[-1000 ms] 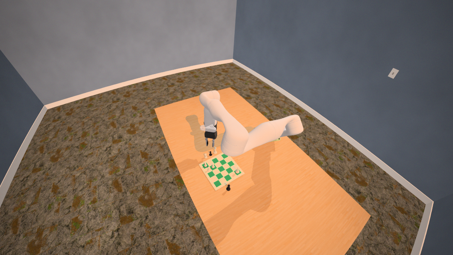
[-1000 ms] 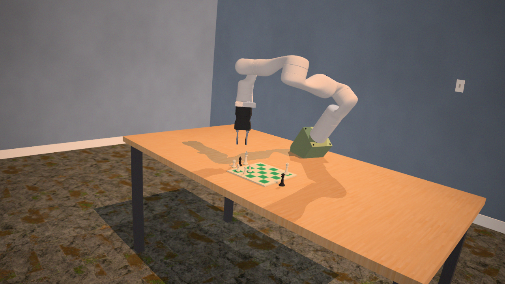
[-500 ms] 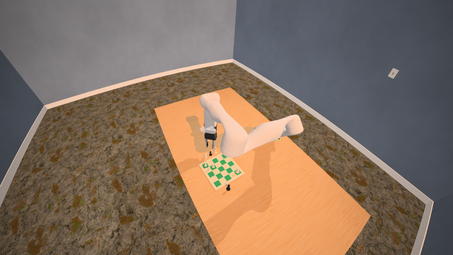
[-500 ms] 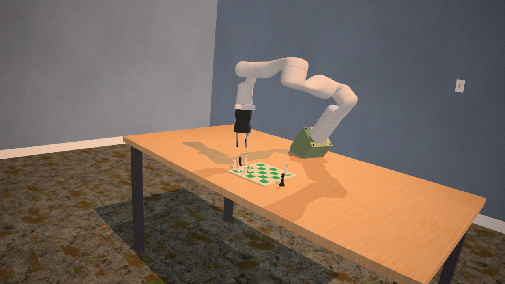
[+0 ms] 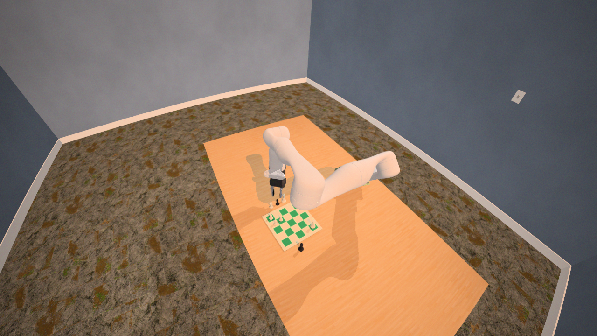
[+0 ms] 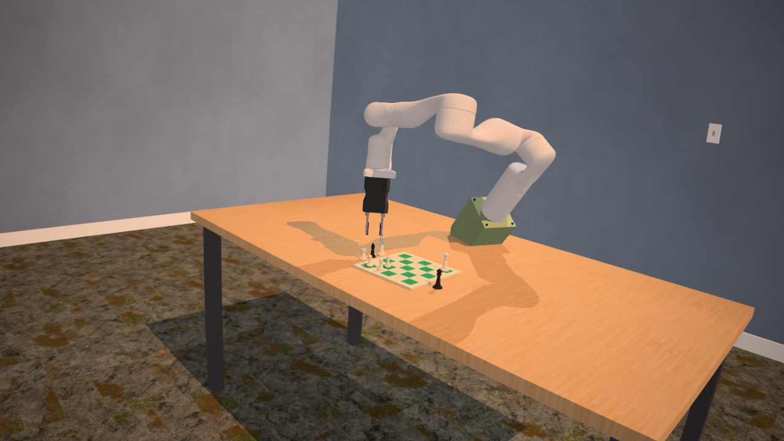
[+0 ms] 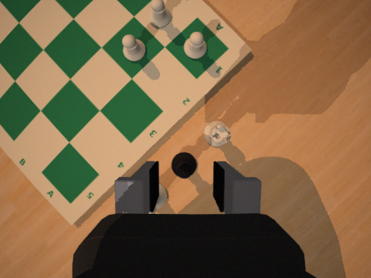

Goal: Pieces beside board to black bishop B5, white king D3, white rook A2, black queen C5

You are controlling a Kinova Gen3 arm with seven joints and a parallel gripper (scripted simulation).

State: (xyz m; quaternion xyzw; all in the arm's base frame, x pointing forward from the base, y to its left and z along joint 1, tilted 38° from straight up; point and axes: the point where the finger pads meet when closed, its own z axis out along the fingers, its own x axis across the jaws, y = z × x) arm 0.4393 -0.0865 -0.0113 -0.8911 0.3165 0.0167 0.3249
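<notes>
My gripper is now 7 cm above the black bishop. The rest, counted from my hand: white king 6 cm below, 4 cm behind, 1 cm to the right; chessboard 14 cm to the left, 8 cm below, 2 cm behind; white rook 7 cm below, 4 cm ahead, 1 cm to the left.
</notes>
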